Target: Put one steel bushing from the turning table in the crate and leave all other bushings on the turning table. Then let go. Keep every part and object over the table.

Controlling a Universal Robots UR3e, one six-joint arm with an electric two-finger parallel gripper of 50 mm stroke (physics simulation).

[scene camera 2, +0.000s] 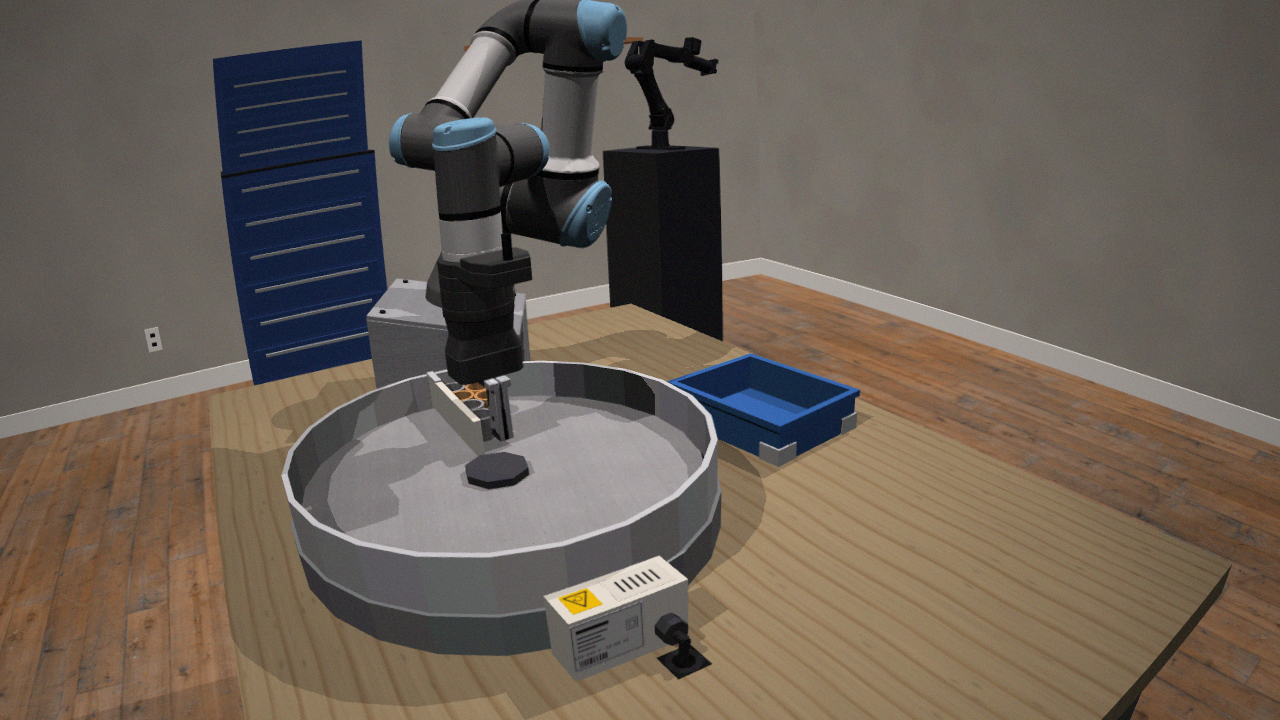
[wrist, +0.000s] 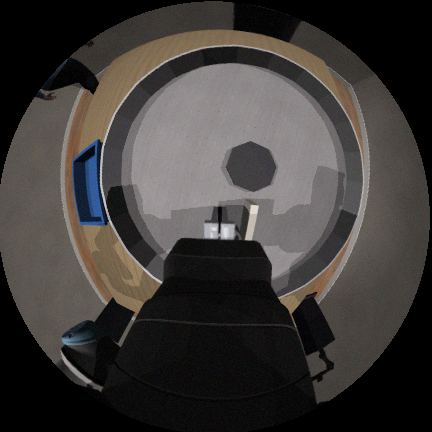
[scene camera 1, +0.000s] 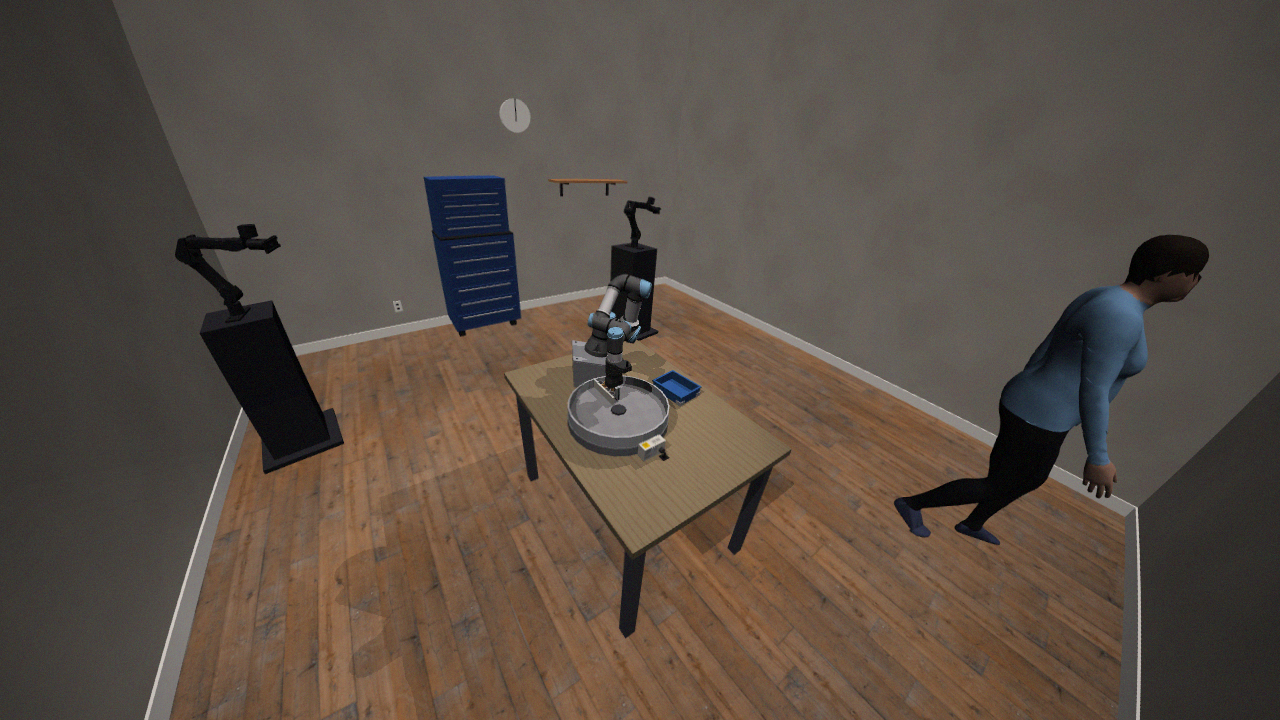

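Where they show: gripper, between the fingertips: (scene camera 2: 502,436) (wrist: 219,214) (scene camera 1: 616,398); arm's base, origin of its link: (scene camera 1: 597,350).
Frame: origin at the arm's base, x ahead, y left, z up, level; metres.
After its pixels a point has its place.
The turning table (scene camera 1: 617,438) @(x 0.510, y -0.312, z -0.039 m) (scene camera 2: 590,501) @(x 0.461, y -0.132, z -0.074 m) (wrist: 200,105) @(x 0.452, y -0.109, z -0.074 m) is a round grey tray with a raised wall. Several bushings stand close together on it behind a cream divider, partly hidden by the gripper. Copper-coloured bushings (scene camera 2: 472,392) @(x 0.208, y -0.112, z -0.048 m) and a grey steel bushing (scene camera 2: 472,405) @(x 0.227, y -0.123, z -0.055 m) show in scene camera 2. In the wrist view a sliver of a grey ring (wrist: 239,234) @(x 0.275, y -0.149, z -0.049 m) shows between fingers and divider. My gripper (scene camera 1: 616,396) @(x 0.296, y -0.125, z -0.068 m) (scene camera 2: 503,437) @(x 0.296, y -0.125, z -0.068 m) (wrist: 219,214) @(x 0.296, y -0.125, z -0.068 m) is shut and empty, pointing down inside the wall, beside the bushings. The blue crate (scene camera 2: 814,433) @(x 0.466, y 0.179, z -0.109 m) (wrist: 93,223) @(x 0.286, y 0.169, z -0.077 m) stands outside the wall; no bushing shows in it.
The cream divider (scene camera 2: 456,411) @(x 0.258, y -0.158, z -0.042 m) (wrist: 251,222) @(x 0.296, y -0.160, z -0.034 m) stands upright beside the bushings. A dark hub (scene camera 2: 497,470) @(x 0.365, y -0.172, z -0.066 m) (wrist: 251,166) @(x 0.355, y -0.168, z -0.066 m) is at the turning table's centre. A white box (scene camera 2: 617,617) @(x 0.606, y -0.217, z -0.079 m) stands near its front wall. A person (scene camera 1: 1074,376) is away from the table.
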